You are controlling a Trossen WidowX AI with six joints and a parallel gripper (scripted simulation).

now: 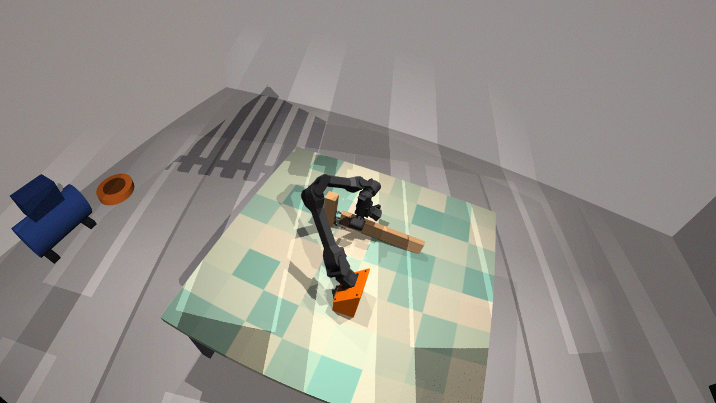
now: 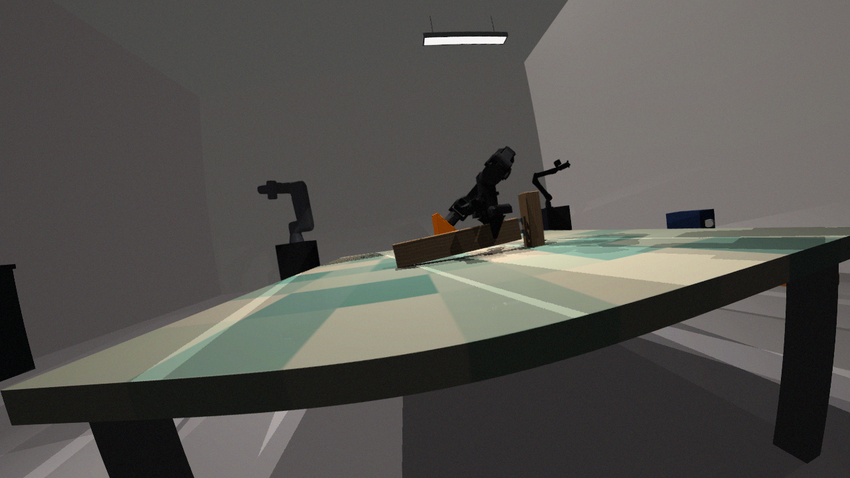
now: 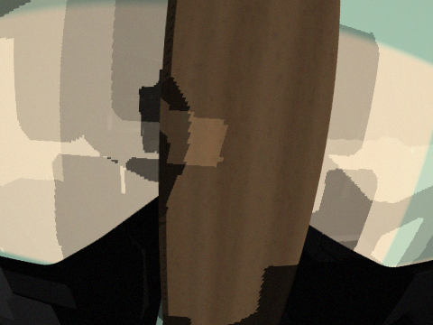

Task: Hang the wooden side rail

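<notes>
Now: the headboard post 1 cm ahead of my gripper tip, 14 cm to the left of it and 4 cm above it.
</notes>
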